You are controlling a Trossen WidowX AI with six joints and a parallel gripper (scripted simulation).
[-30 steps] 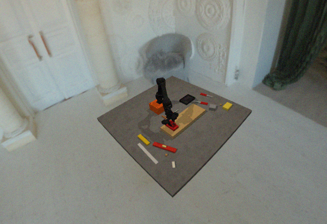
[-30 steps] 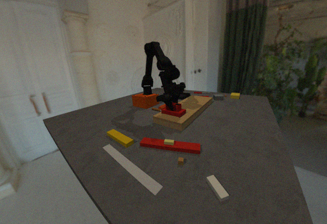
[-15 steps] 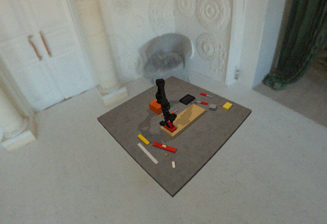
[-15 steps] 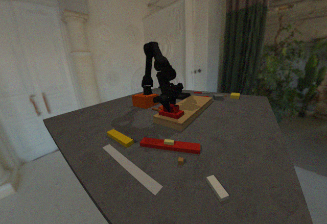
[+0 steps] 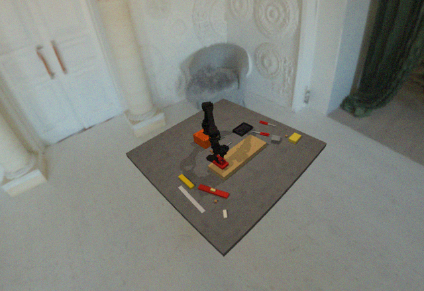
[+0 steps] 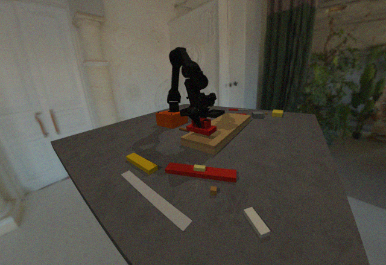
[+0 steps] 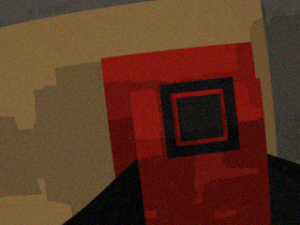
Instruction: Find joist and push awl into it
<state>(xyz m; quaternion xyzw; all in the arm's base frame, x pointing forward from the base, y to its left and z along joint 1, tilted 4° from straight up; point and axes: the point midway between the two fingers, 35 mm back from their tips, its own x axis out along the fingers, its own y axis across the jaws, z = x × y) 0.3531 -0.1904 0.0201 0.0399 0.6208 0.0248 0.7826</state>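
My gripper tip is 50 cm to the right of the black tray, 21 cm past it and 8 cm above it. Also, from my gripper tip: red level: 19 cm to the right, 11 cm ahead, 7 cm below; then red stud finder: 2 cm above, 1 cm ahead; then orange-handled awl: 22 cm to the left, 17 cm behind, 8 cm below.
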